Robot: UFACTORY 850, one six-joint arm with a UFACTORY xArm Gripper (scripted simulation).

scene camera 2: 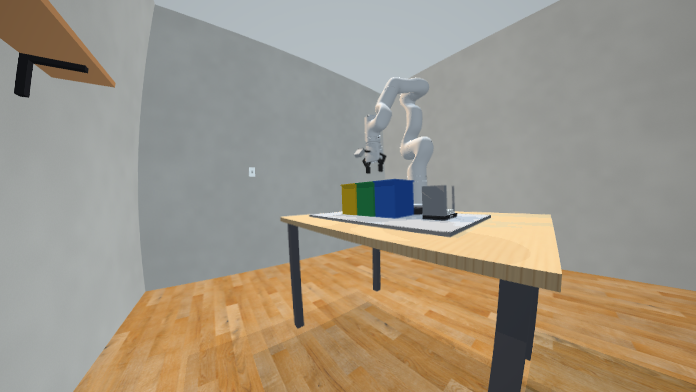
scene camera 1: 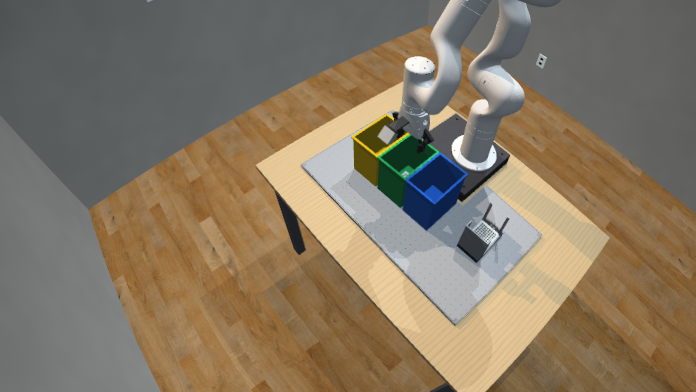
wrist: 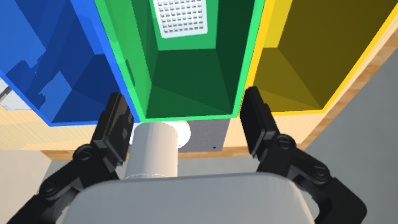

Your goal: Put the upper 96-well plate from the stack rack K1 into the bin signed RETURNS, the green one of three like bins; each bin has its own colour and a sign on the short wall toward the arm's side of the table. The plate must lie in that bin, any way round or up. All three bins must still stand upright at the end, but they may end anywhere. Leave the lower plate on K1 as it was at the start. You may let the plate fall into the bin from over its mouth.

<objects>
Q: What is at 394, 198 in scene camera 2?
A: A blue bin.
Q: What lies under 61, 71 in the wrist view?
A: A blue bin.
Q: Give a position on a green bin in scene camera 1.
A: At 403, 156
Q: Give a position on a yellow bin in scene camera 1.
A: At 366, 163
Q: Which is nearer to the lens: the yellow bin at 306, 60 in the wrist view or the green bin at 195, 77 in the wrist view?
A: The green bin.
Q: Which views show the blue bin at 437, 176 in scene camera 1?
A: Scene camera 2, scene camera 1 and the wrist view: all of them.
</objects>
